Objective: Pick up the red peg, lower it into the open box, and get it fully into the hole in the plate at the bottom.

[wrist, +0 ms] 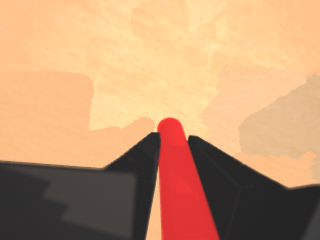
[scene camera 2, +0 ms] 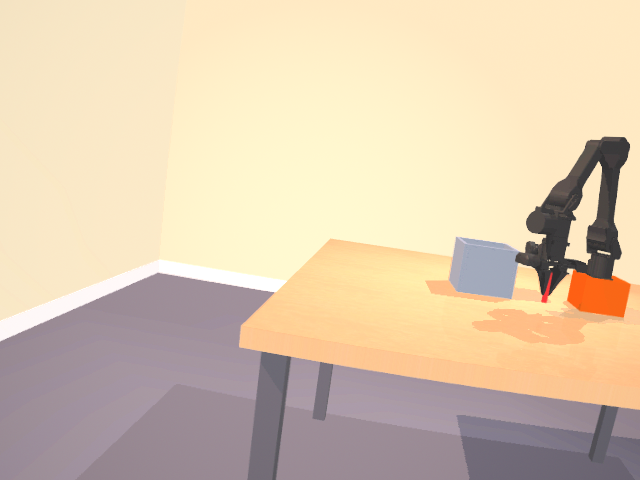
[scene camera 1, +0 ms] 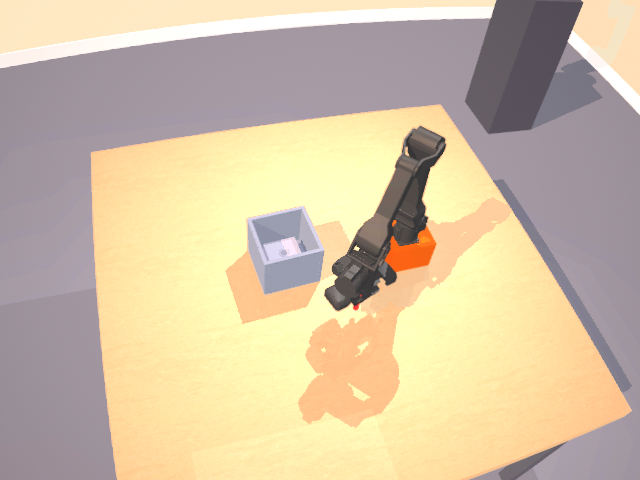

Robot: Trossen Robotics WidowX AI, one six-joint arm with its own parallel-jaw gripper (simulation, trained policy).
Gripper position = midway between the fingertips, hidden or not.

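On scene camera 1 you'd see the gripper [scene camera 1: 356, 303] and a grey box [scene camera 1: 304, 268]. Scene camera 2 has the box [scene camera 2: 487, 268] as well, along with the gripper [scene camera 2: 545, 295]. The wrist view gives you the gripper [wrist: 172, 142], but the grey box is out of frame in the wrist view.
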